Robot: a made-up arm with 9 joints. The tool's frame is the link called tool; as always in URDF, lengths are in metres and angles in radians.
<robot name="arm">
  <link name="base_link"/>
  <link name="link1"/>
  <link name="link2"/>
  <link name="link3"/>
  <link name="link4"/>
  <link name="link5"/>
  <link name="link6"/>
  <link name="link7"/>
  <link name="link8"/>
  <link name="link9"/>
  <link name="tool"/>
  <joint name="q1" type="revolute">
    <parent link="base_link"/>
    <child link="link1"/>
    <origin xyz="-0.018 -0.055 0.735"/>
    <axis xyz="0 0 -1"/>
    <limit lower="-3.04" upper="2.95"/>
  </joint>
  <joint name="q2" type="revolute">
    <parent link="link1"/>
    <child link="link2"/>
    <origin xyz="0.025 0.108 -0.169"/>
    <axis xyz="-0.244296 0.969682 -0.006"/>
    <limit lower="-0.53" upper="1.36"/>
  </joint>
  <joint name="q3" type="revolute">
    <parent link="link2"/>
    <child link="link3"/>
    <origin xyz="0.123 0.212 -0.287"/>
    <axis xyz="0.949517 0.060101 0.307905"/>
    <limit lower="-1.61" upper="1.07"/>
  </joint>
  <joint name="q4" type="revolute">
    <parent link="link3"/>
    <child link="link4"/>
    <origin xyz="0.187 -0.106 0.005"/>
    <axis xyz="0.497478 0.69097 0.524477"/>
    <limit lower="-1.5" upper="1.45"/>
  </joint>
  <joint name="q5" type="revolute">
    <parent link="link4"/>
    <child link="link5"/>
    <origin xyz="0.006 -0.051 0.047"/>
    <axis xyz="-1 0 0"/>
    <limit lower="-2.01" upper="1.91"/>
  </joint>
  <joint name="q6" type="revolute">
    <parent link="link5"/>
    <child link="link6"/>
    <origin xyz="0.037 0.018 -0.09"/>
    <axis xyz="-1 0 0"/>
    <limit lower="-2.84" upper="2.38"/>
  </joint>
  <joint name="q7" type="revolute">
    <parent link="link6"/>
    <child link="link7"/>
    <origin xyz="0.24 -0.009 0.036"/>
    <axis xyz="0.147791 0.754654 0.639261"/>
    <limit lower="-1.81" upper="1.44"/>
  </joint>
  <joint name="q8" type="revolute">
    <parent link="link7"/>
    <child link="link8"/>
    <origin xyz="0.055 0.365 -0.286"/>
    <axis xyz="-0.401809 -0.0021 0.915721"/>
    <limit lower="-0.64" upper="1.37"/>
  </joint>
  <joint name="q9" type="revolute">
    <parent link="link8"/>
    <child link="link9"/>
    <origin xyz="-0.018 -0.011 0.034"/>
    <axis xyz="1 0 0"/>
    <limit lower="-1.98" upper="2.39"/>
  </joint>
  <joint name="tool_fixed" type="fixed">
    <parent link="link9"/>
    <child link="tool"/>
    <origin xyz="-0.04 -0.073 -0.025"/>
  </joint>
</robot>
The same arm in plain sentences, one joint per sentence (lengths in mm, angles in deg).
The arm has nine revolute joints in a row. What follows holds with every joint at zero, and every direction is one of the base frame's. The first joint lies 18 mm along -x and 55 mm along -y and 735 mm along +z from the base frame's origin and turns about -z, from -174.18 to 169.02 deg. The second joint lies 25 mm along +x and 108 mm along +y and 169 mm along -z from the first joint and turns about the direction (-0.244296, 0.969682, -0.006), from -30.37 to 77.92 deg. The third joint lies 123 mm along +x and 212 mm along +y and 287 mm along -z from the second joint and turns about the direction (0.949517, 0.060101, 0.307905), from -92.25 to 61.31 deg. The fourth joint lies 187 mm along +x and 106 mm along -y and 5 mm along +z from the third joint and turns about the direction (0.497478, 0.69097, 0.524477), from -85.94 to 83.08 deg. The fifth joint lies 6 mm along +x and 51 mm along -y and 47 mm along +z from the fourth joint and turns about -x, from -115.16 to 109.43 deg. The sixth joint lies 37 mm along +x and 18 mm along +y and 90 mm along -z from the fifth joint and turns about -x, from -162.72 to 136.36 deg. The seventh joint lies 240 mm along +x and 9 mm along -y and 36 mm along +z from the sixth joint and turns about the direction (0.147791, 0.754654, 0.639261), from -103.71 to 82.51 deg. The eighth joint lies 55 mm along +x and 365 mm along +y and 286 mm along -z from the seventh joint and turns about the direction (-0.401809, -0.0021, 0.915721), from -36.67 to 78.5 deg. The ninth joint lies 18 mm along -x and 11 mm along -y and 34 mm along +z from the eighth joint and turns about +x, from -113.45 to 136.94 deg. The tool frame, which is the frame that the pose is given for, lies 40 mm along -x and 73 mm along -y and 25 mm along -z from the ninth joint; its axes are parallel to the base frame's.
